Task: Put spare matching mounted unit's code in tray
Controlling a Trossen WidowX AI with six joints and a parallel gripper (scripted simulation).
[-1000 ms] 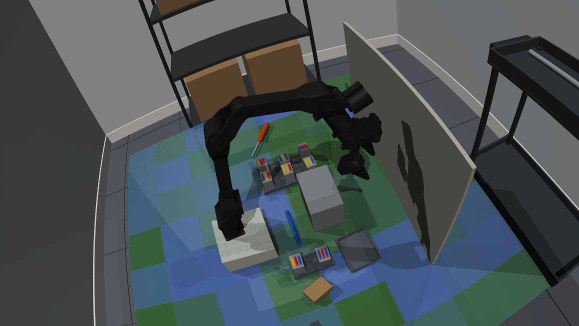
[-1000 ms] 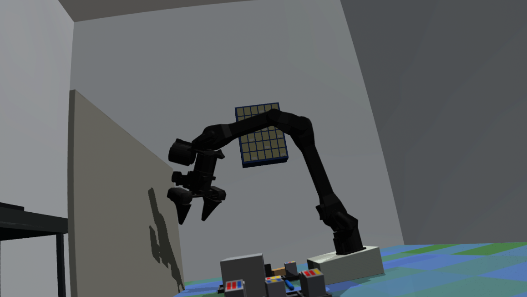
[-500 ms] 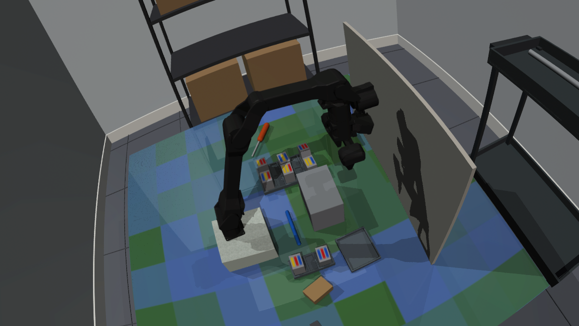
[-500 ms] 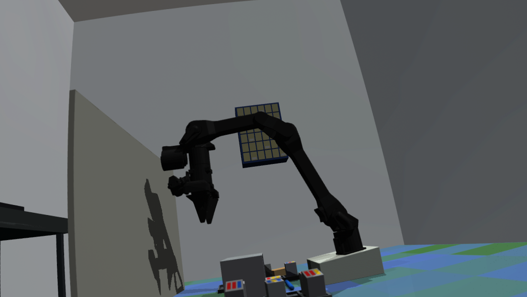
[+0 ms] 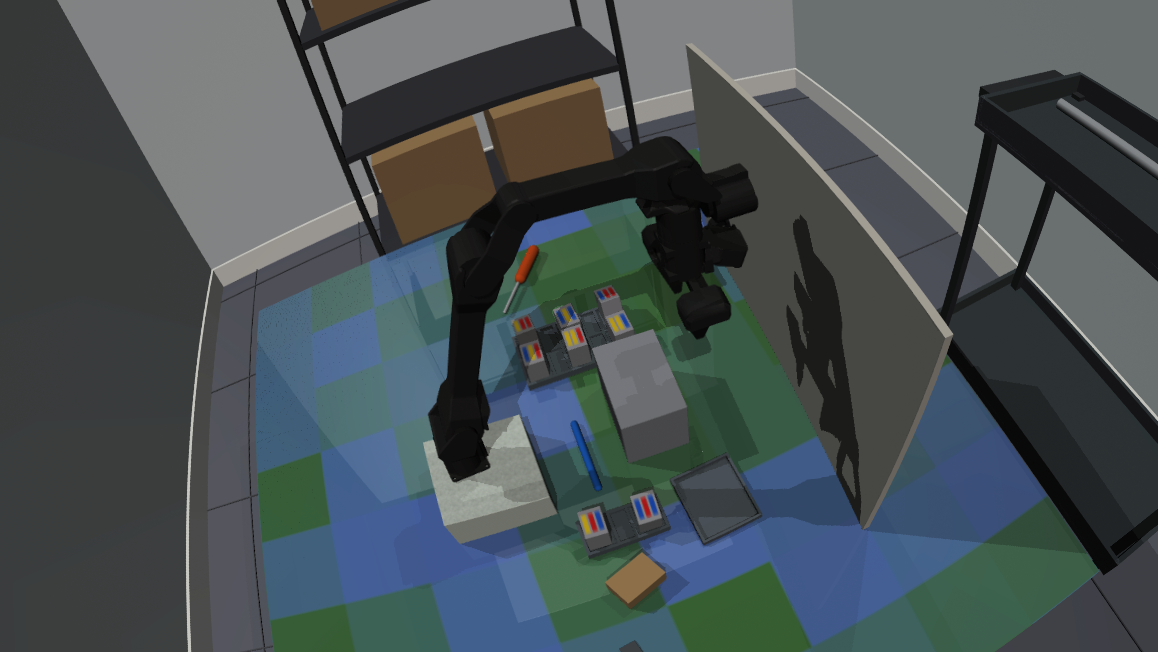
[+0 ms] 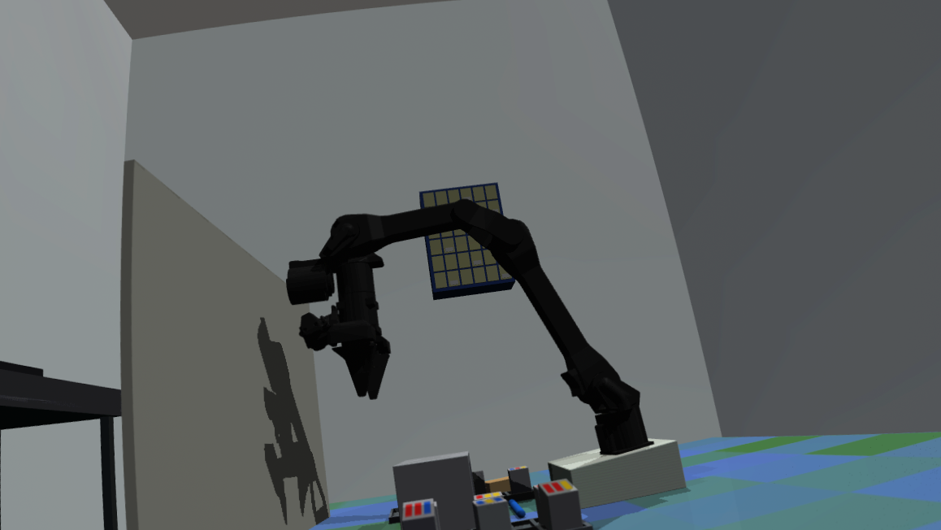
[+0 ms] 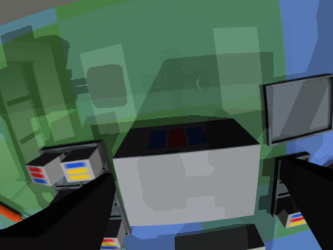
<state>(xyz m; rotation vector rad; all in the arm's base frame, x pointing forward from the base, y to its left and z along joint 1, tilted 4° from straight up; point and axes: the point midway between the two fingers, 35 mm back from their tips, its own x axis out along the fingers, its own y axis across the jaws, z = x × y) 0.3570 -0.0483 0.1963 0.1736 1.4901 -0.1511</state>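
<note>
My gripper tip is 21 cm past the rack, 19 cm above it and 15 cm to the left of it. Also, from my gripper tip: grey box (15 cm below, 8 cm behind, 3 cm to the left); then tall grey panel (17 cm ahead, 3 cm to the right, 3 cm above); then blue pen (20 cm behind, 19 cm below).
</note>
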